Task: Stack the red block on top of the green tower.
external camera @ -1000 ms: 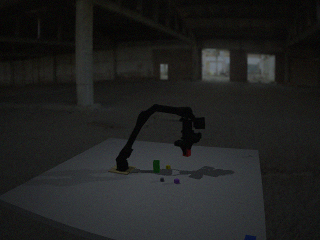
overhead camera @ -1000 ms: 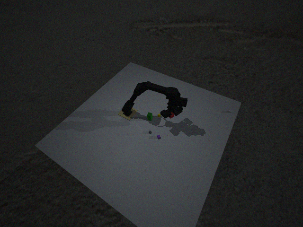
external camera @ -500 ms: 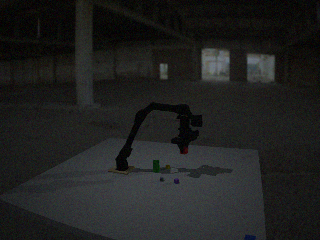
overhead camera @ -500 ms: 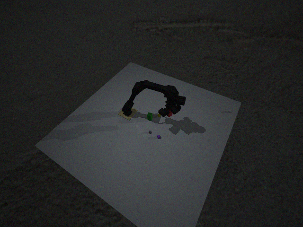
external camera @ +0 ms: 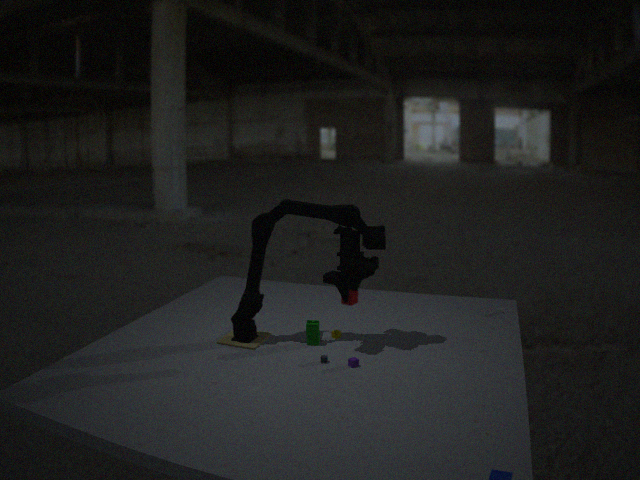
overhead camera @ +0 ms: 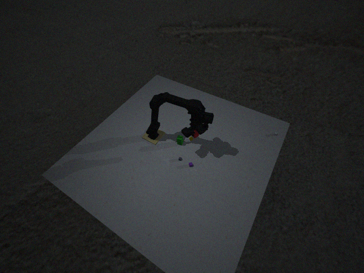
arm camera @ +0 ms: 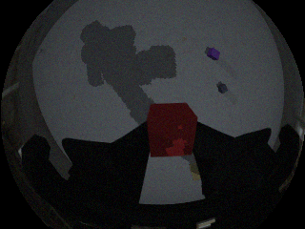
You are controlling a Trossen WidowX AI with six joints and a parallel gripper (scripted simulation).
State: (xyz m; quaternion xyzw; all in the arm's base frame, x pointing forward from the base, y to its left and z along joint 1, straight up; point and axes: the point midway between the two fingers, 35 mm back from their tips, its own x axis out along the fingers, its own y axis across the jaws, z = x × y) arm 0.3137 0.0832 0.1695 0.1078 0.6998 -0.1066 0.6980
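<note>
Right now the yellow cube is 13 cm below my gripper tip, 6 cm behind it and 4 cm to the left of it. Also, from my gripper tip: red block: 1 cm above; then purple cube: 14 cm to the right, 13 cm below, 6 cm ahead; then dark cube: 14 cm to the right, 13 cm below, 3 cm behind.
</note>
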